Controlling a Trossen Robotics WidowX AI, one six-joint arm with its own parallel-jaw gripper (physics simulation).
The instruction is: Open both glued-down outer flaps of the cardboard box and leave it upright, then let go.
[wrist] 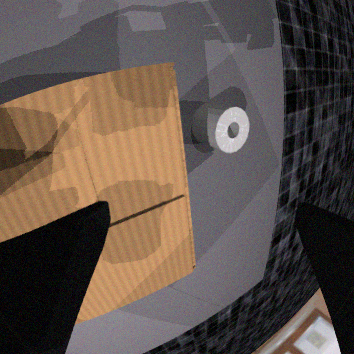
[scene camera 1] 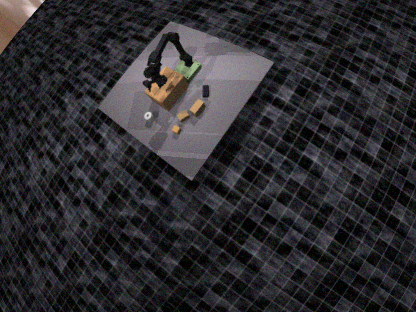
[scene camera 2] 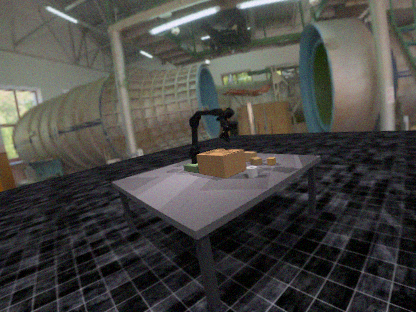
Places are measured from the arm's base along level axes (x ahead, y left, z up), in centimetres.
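Pixels of known places: gripper, fingertip midpoint: (wrist: 206, 212) (scene camera 1: 154, 90) (scene camera 2: 232, 139); arm's base, origin of the base link: (scene camera 1: 189, 63) (scene camera 2: 195, 162).
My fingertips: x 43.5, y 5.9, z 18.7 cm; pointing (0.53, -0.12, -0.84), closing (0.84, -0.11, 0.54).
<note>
For each thing: its top centre in the pictures, then the offset to it from my fingertips. Level surfaces: height alone.
- cardboard box, middle of its top: (wrist: 27, 256) (scene camera 2: 219, 151) (scene camera 1: 163, 83) dx -10.8, dy -4.6, dz -8.1 cm
- white roll, middle of its top: (wrist: 233, 129) (scene camera 2: 251, 167) (scene camera 1: 147, 115) dx +18.5, dy -4.1, dz -17.8 cm
- black item, middle of its top: (scene camera 1: 205, 90) dx -28.9, dy +24.0, dz -20.6 cm
- grey table, its level: dz -23.9 cm
The cardboard box (scene camera 1: 173, 93) (scene camera 2: 220, 164) (wrist: 140, 155) stands upright on the table. Its top looks flat and closed in the wrist view, with a thin seam across it and a dark narrow slit running to the edge on the white roll's side. No raised flap can be made out; in the scene views the top is too small to tell in detail. My gripper (scene camera 1: 155, 83) (scene camera 2: 226, 137) (wrist: 206, 212) is open and empty, above the box's end. In the wrist view one finger overlaps the box top and the other appears out past its edge.
A white roll (scene camera 1: 145, 116) (scene camera 2: 251, 172) (wrist: 221, 132) stands beside the box. A green plate (scene camera 1: 192, 71) (scene camera 2: 191, 168) lies by the arm's base. A black item (scene camera 1: 205, 91) and small tan blocks (scene camera 1: 197, 107) (scene camera 2: 271, 161) lie on the grey table (scene camera 1: 235, 75) (scene camera 2: 165, 200).
</note>
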